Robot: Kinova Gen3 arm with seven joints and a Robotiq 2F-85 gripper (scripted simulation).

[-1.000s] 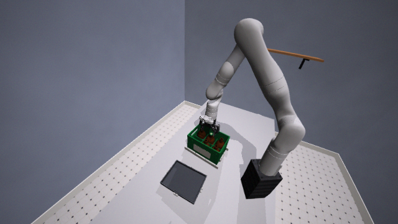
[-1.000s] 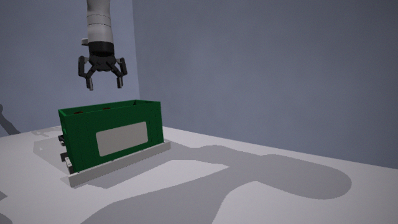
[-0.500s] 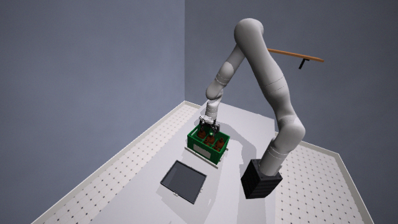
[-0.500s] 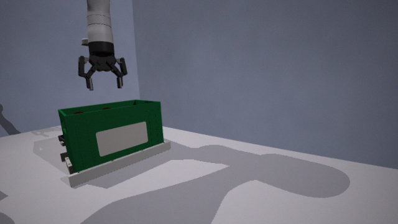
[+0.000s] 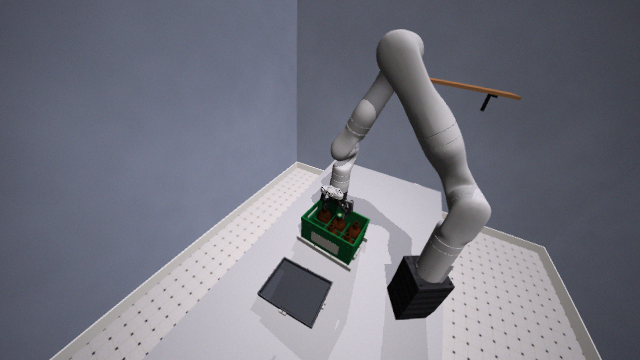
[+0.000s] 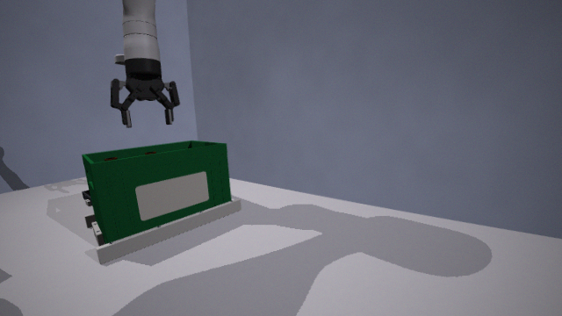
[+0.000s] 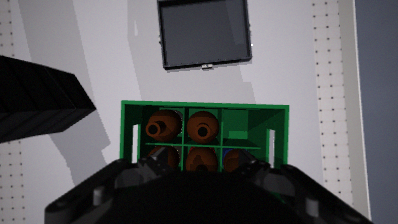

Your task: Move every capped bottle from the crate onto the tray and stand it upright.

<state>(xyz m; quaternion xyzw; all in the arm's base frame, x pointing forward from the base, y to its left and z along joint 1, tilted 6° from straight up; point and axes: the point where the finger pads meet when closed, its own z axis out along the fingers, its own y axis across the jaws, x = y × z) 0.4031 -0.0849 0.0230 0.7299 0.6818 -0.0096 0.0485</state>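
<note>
Now: hand 1 cm past the brown bottle, 6 cm to the left of it and 15 cm above it. The rest, counted from my hand: green crate (2 cm to the right, 15 cm below); then dark tray (2 cm ahead, 29 cm to the left, 22 cm below).
</note>
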